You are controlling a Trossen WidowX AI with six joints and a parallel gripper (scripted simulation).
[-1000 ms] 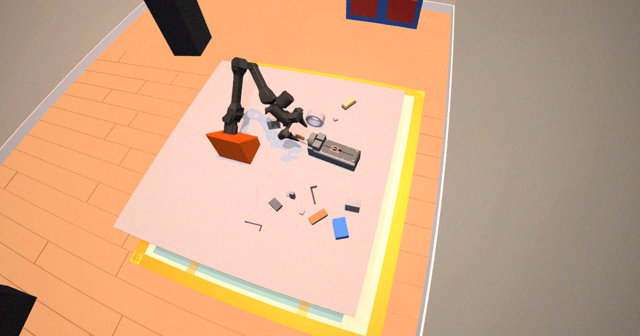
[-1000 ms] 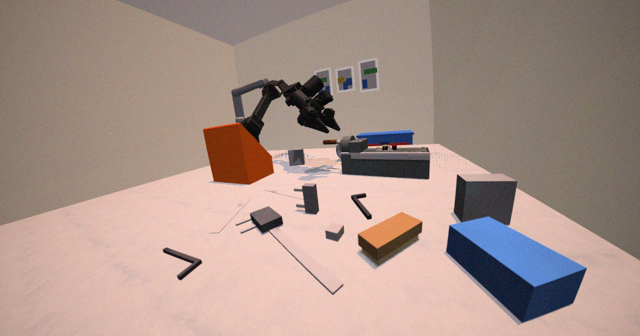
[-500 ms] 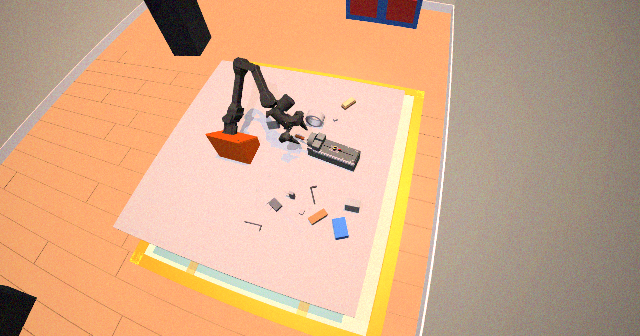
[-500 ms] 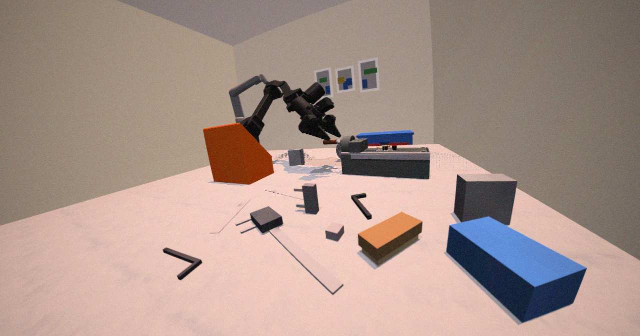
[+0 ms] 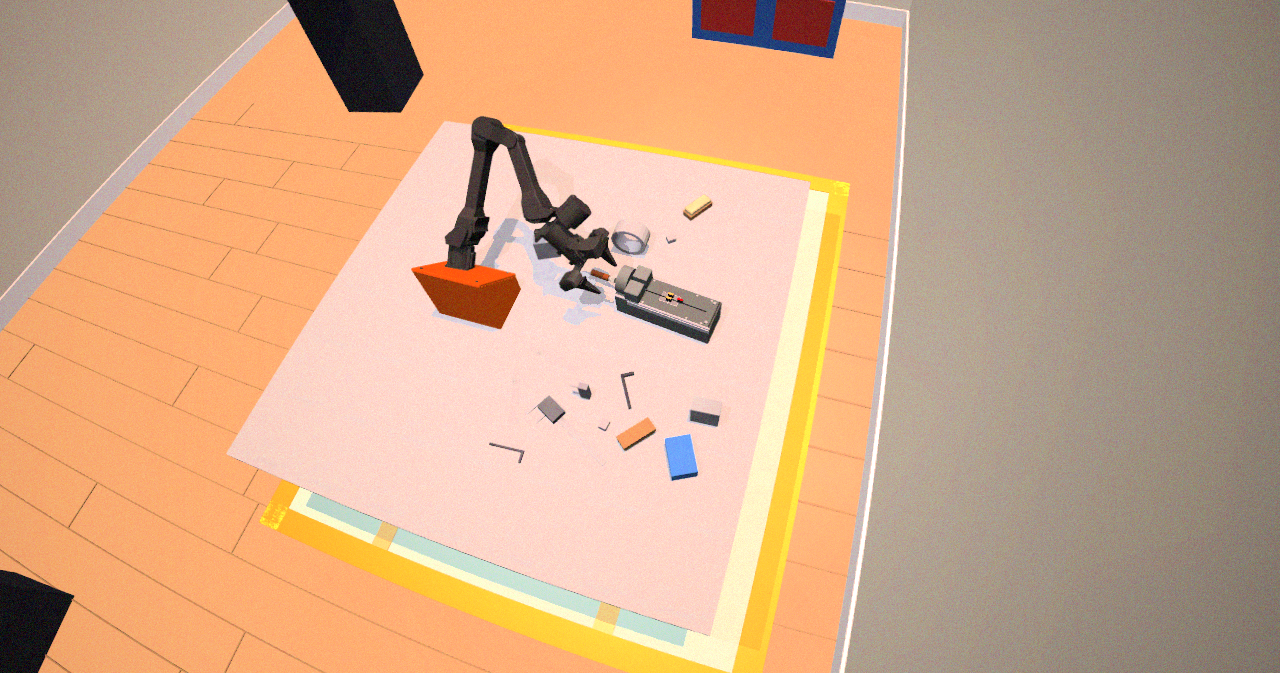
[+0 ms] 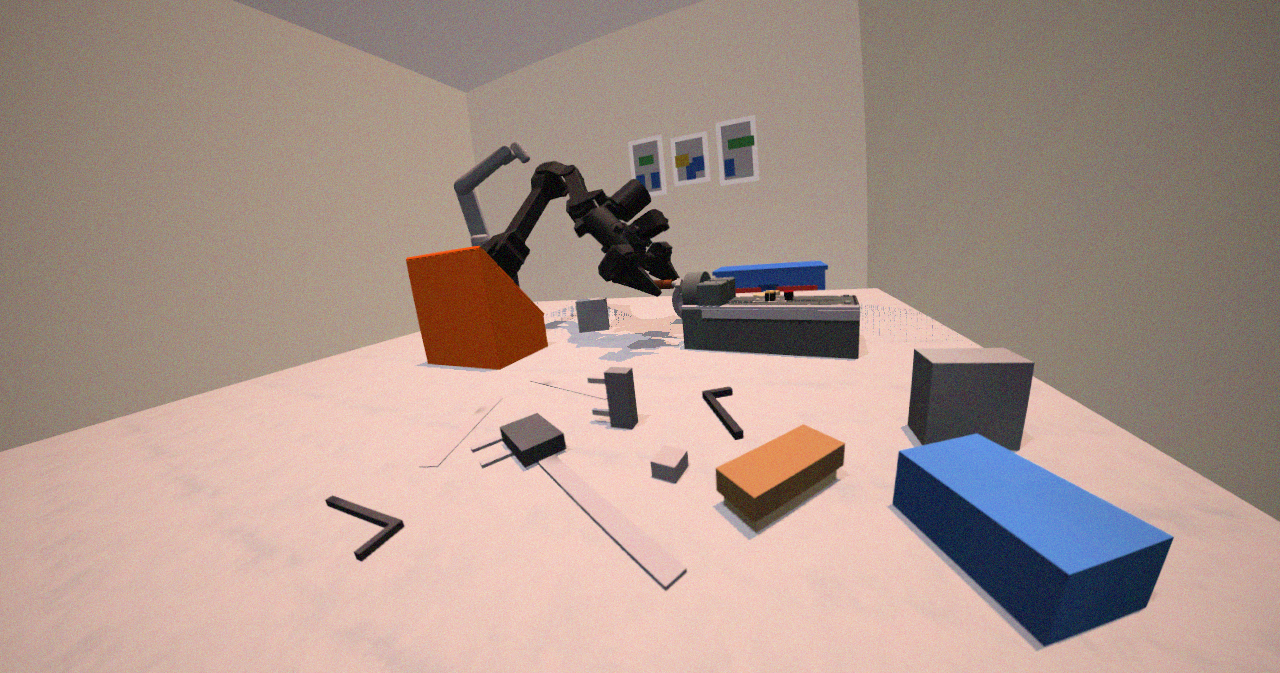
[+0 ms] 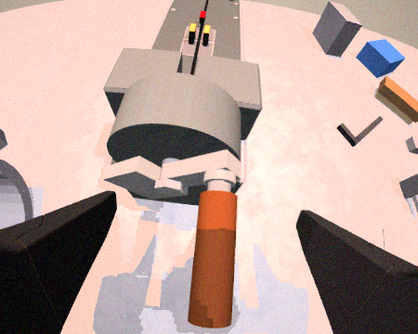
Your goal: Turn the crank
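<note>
My gripper tip is 20 mm past the crank handle and 10 mm below it. The rest, counted from my gripper tip: red pointer: 190 mm ahead, 30 mm to the right, 20 mm below; then blue block: 410 mm to the right, 240 mm ahead, 80 mm below.
</note>
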